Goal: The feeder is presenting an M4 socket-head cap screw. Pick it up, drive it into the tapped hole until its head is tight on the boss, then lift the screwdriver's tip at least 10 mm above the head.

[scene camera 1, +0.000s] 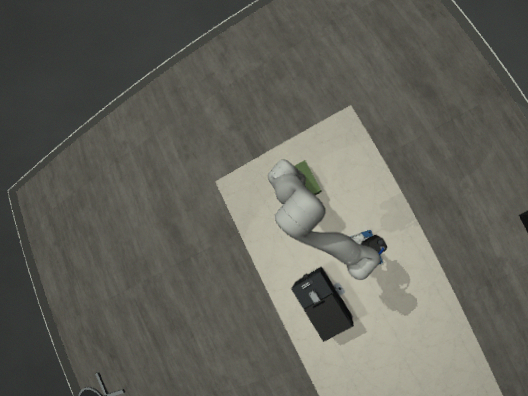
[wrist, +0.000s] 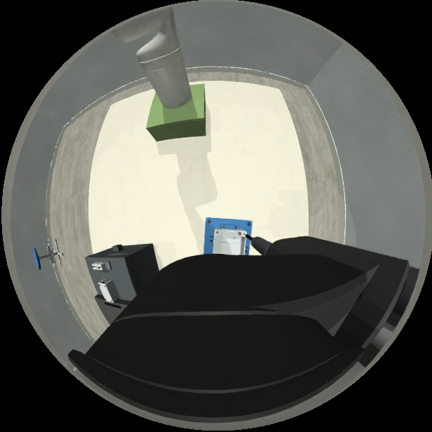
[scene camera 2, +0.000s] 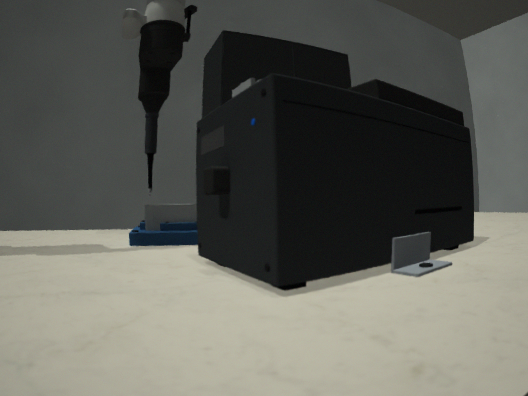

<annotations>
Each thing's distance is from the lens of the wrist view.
black screw feeder point(wrist: 142, 256): 0.35 m
</annotations>
